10 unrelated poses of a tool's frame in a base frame.
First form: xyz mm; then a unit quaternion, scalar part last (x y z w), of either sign.
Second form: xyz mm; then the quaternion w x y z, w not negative. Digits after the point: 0 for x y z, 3 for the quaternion.
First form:
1: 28 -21 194 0.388 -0.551 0.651 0.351
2: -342 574 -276 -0.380 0.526 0.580 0.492
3: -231 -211 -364 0.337 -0.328 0.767 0.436
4: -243 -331 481 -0.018 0.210 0.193 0.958
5: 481 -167 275 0.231 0.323 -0.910 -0.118
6: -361 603 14 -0.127 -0.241 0.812 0.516
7: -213 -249 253 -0.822 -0.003 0.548 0.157
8: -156 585 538 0.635 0.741 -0.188 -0.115
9: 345 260 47 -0.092 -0.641 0.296 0.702
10: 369 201 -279 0.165 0.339 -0.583 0.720
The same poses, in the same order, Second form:
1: 28 -21 194 0.351 0.388 -0.551 0.651
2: -342 574 -276 0.492 -0.380 0.526 0.580
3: -231 -211 -364 0.436 0.337 -0.328 0.767
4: -243 -331 481 0.958 -0.018 0.210 0.193
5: 481 -167 275 0.118 -0.231 -0.323 0.910
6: -361 603 14 0.516 -0.127 -0.241 0.812
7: -213 -249 253 0.157 -0.822 -0.003 0.548
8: -156 585 538 0.115 -0.635 -0.741 0.188
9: 345 260 47 0.702 -0.092 -0.641 0.296
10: 369 201 -279 0.720 0.165 0.339 -0.583
